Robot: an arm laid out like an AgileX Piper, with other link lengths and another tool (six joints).
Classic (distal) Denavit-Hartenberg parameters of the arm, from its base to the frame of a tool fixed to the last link. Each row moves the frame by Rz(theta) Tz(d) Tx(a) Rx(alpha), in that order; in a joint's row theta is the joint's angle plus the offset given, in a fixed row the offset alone. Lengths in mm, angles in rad.
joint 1: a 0  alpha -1.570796  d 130.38  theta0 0
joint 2: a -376.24  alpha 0  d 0  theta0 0.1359
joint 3: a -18.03  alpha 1.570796  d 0  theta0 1.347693
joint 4: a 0  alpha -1.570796  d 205.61  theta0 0
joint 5: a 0  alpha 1.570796  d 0  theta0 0
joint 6: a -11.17  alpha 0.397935  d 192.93  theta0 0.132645
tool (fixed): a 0  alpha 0  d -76.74  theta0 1.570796
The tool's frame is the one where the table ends.
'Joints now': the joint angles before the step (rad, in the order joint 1, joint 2, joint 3, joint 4, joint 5, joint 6). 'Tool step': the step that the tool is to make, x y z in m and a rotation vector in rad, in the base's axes. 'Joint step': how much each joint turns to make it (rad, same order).
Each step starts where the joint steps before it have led.
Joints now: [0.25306, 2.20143, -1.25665, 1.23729, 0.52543, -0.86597]
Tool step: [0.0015, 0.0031, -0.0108, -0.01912, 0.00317, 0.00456]
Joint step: [0.00877, 0.02264, -0.00268, 0.00250, -0.01925, -0.01233]
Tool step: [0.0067, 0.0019, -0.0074, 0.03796, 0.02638, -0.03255]
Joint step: [-0.00200, 0.02876, -0.01607, 0.05366, 0.01449, -0.00283]
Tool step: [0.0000, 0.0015, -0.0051, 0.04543, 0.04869, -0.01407]
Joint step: [-0.00381, 0.01693, -0.00019, 0.02928, 0.04127, 0.01615]
